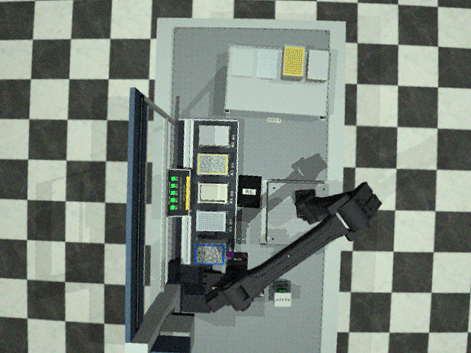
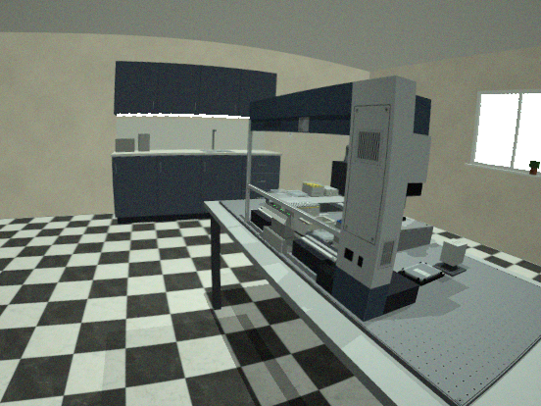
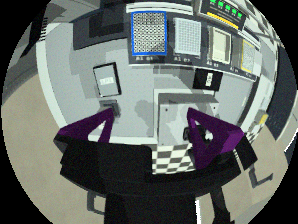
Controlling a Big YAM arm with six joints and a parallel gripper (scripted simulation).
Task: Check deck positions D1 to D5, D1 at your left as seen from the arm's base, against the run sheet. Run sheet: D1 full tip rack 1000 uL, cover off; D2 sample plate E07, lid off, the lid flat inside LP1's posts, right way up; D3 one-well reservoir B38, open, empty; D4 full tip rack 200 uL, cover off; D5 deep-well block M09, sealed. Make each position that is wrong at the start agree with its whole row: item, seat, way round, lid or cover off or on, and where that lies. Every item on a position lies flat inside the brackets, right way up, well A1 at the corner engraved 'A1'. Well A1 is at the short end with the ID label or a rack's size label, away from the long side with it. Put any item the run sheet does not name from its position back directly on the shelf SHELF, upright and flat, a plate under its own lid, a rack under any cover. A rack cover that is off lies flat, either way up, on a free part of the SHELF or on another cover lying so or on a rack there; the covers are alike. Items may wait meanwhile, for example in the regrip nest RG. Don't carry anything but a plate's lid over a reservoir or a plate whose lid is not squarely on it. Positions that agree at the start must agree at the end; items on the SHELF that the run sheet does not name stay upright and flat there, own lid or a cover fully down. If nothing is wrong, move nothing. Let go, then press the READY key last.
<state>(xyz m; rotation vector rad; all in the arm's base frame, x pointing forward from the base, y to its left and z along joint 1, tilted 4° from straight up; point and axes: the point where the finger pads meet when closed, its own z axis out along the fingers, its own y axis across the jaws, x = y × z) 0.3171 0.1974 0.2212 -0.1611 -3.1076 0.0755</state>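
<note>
Now: hand 190 mm above the blue-framed tip rack and 120 mm short of it. Also, from my hand: flat lid: 300 mm below, 180 mm to the left, 40 mm behind; then ready key: 230 mm below, 180 mm to the left, 180 mm behind; then clear plate: 250 mm below, 130 mm to the right, 110 mm ahead.
</note>
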